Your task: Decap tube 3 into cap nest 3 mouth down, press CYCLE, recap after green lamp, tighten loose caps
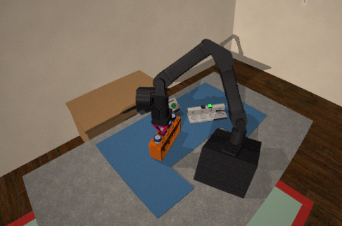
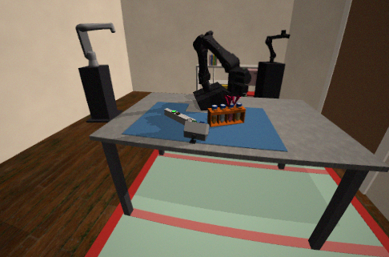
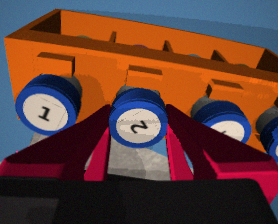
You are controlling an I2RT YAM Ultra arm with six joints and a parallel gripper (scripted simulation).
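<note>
Right now my hand is 10 mm short of the blue cap and 50 mm to the left of it. From my hand the other things lie so: grey key desk: 120 mm ahead, 210 mm to the right, 60 mm below; green ready key: 100 mm ahead, 220 mm to the right, 50 mm below; blue cycle key: 110 mm ahead, 180 mm to the right, 50 mm below.
</note>
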